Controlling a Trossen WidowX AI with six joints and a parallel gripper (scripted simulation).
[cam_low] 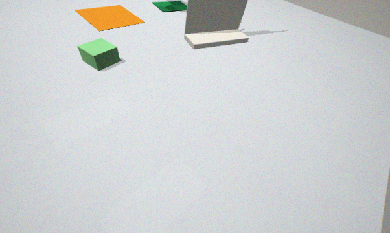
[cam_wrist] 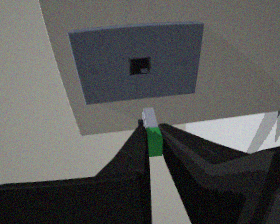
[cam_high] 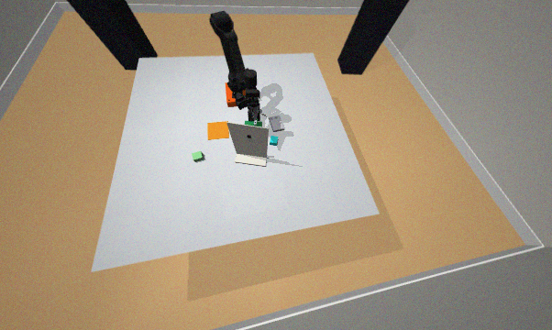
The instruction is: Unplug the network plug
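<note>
My gripper tip is 90 mm past the orange square, 230 mm to the left of it and 210 mm above it. Also, from my gripper tip: dark green patch: 130 mm behind, 20 mm to the right, 210 mm below; grey panel: 90 mm ahead, 30 mm to the right, 80 mm below; green plug: 10 mm ahead.
</note>
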